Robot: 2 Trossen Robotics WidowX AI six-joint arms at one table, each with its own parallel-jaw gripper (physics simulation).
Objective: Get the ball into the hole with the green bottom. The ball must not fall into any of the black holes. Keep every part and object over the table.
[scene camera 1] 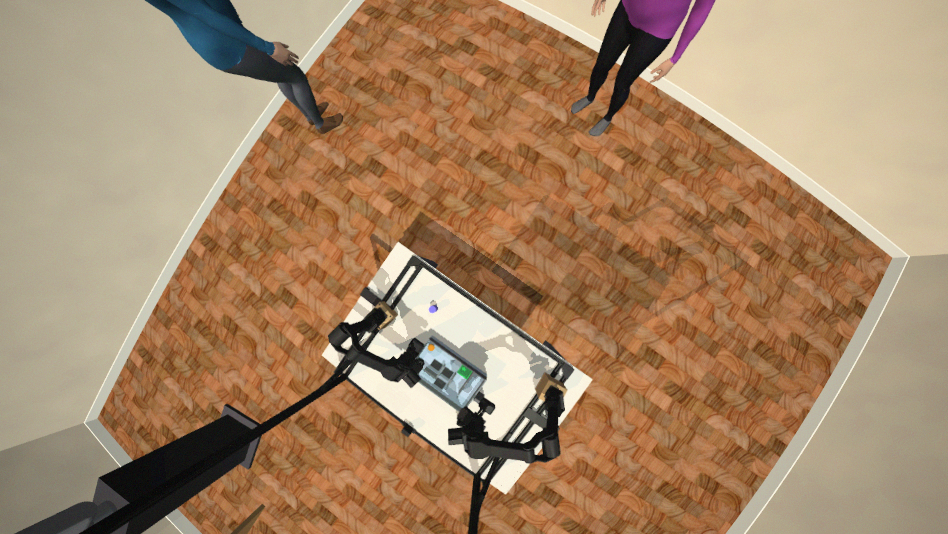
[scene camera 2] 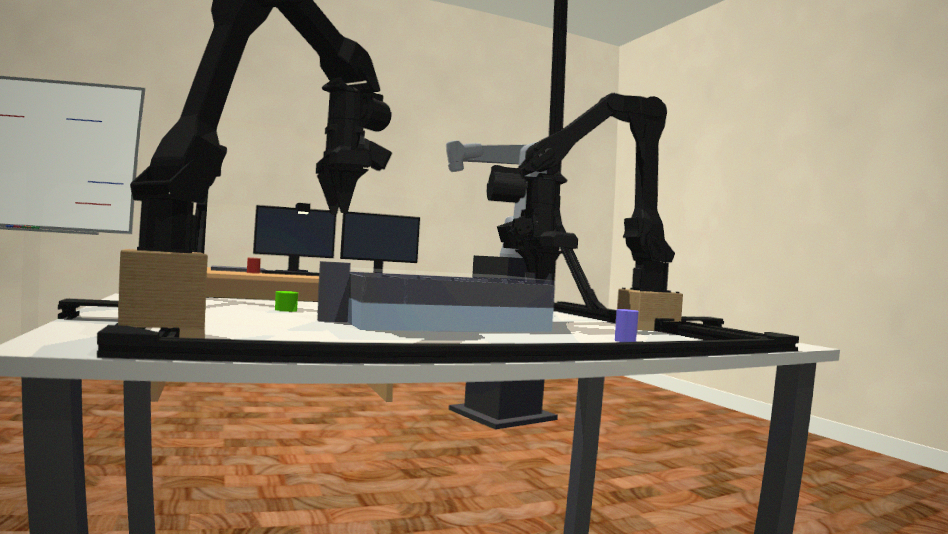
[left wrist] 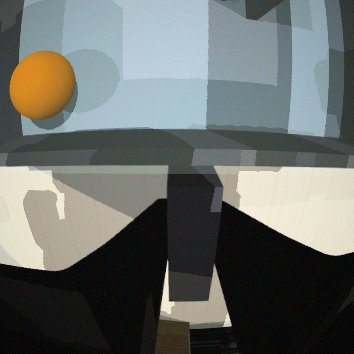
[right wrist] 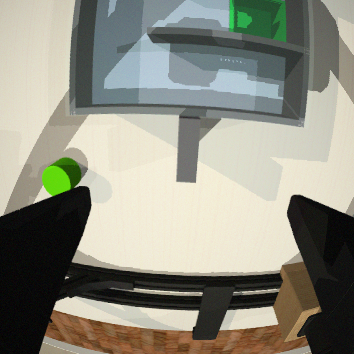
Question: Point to a grey maze box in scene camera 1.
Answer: At 454, 380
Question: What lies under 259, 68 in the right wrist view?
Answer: A grey maze box.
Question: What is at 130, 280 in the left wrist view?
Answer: The left gripper.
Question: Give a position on a green cylinder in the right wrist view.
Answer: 63, 174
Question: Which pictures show the grey maze box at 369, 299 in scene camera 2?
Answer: Scene camera 1, scene camera 2, the left wrist view and the right wrist view: all of them.
